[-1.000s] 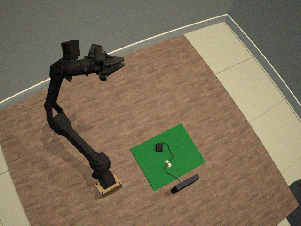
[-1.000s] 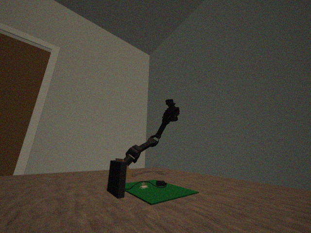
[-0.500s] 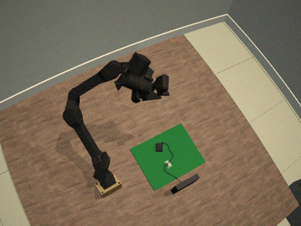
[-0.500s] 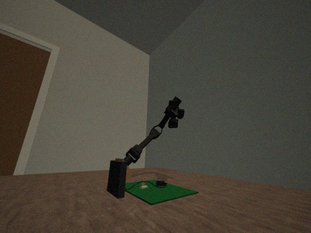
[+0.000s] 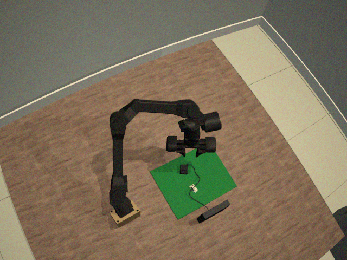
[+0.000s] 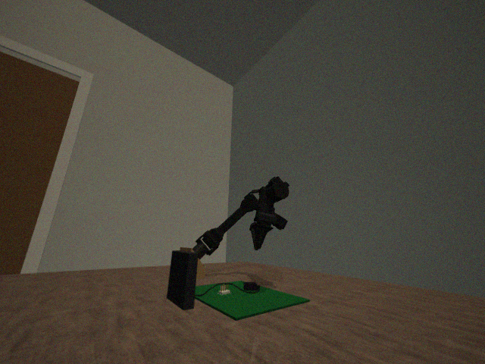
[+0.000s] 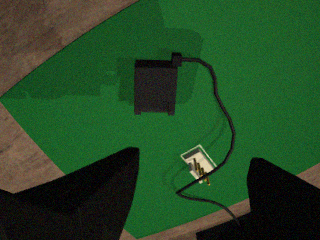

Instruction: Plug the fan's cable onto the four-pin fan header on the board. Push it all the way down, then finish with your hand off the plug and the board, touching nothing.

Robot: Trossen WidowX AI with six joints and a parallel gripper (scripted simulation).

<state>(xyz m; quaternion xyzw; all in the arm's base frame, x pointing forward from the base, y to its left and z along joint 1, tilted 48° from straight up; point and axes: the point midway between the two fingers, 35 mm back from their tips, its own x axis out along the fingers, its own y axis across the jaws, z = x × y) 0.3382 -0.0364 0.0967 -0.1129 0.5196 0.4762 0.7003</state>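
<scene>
My gripper tip is 2 cm past the black fan plug, 1 cm to the left of it and 11 cm above it. From my gripper tip the other things lie so: black fan (4 cm behind, 23 cm to the right, 6 cm below); white four-pin fan header (3 cm behind, 10 cm to the right, 12 cm below); green board (1 cm behind, 7 cm to the right, 14 cm below).
</scene>
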